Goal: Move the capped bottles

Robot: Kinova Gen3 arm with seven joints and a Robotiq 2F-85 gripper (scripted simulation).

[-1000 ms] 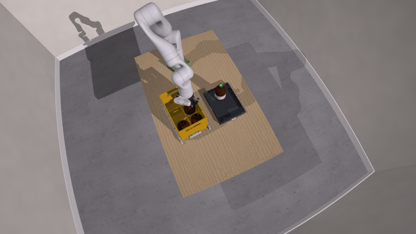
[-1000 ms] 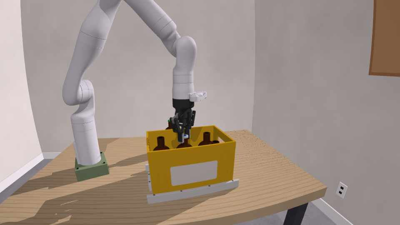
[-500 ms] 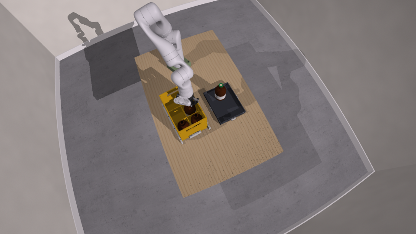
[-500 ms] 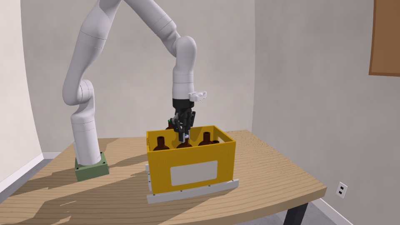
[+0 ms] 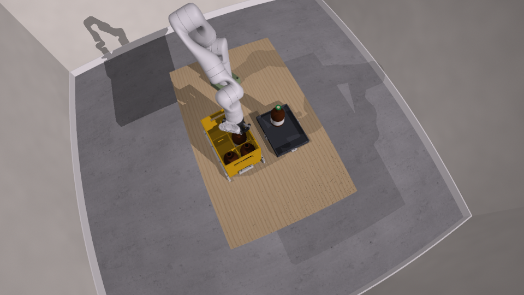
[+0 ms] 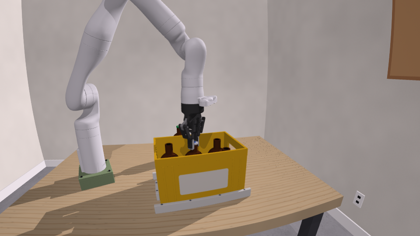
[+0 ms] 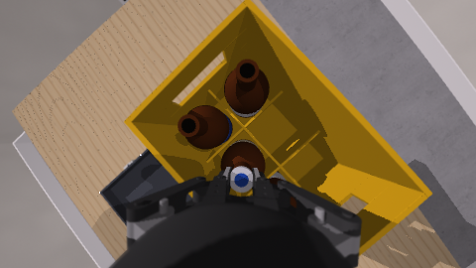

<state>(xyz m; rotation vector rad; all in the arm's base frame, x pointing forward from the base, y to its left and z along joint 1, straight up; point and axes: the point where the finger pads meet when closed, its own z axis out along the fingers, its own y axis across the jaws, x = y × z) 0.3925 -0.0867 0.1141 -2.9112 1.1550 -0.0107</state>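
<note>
Right now the blue-capped brown bottle is 70 mm below my hand. From my hand the other things lie so: yellow crate (80 mm below, 40 mm to the right); then dark tray (230 mm to the left, 150 mm below, 40 mm ahead).
</note>
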